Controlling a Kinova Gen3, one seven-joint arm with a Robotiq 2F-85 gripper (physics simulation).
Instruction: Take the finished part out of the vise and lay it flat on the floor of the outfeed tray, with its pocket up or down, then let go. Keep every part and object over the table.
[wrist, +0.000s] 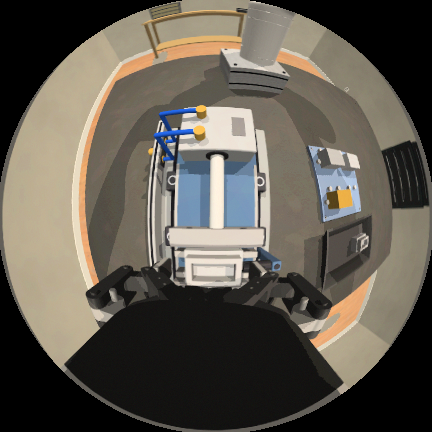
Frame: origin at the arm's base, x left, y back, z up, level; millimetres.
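Seen in the pictures: gripper, fingertip midpoint: (209, 268); arm's base, origin of the base link: (256, 57).
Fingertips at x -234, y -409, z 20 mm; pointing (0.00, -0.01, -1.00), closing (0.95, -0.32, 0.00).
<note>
Pixels of each thing's top centre, then the offset from my fingertips to it. "spot": a spot on its surface instead.
- finished part, middle of its top: (213, 272) dx +5, dy +3, dz +20 mm
- vise, middle of its top: (211, 202) dx +22, dy +67, dz +4 mm
- dark outfeed tray, surface spot: (342, 257) spot: dx +301, dy -138, dz -83 mm
- small pale part, middle of its top: (364, 242) dx +374, dy -122, dz -48 mm
- blue plate, middle of its top: (341, 181) dx +345, dy +48, dz -87 mm
- orange block, middle of its top: (345, 197) dx +295, dy +13, dz -51 mm
- blue handle, surface spot: (269, 260) spot: dx +67, dy -14, dz -3 mm
The finished part (213, 256), a pale rectangular block with its pocket facing up, sits in the vise (216, 236) at the lower middle of the view, just in front of the pale cross jaw. My gripper (209, 268) is open, with nothing between its fingers. One fingertip is left of the part and the other right of it, both apart from it; the exact height of the tips over the part is hard to tell. The dark outfeed tray (342, 257) is at the right, with a small pale part (361, 242) inside near its far right wall.
A blue plate (325, 174) with pegs, pale blocks (332, 158) and an orange block (340, 198) lies beyond the tray. Blue hoses (175, 133) with orange ends rise at the vise's back left. A blue handle (269, 260) sticks out right of the part. The robot base (257, 79) stands behind.
</note>
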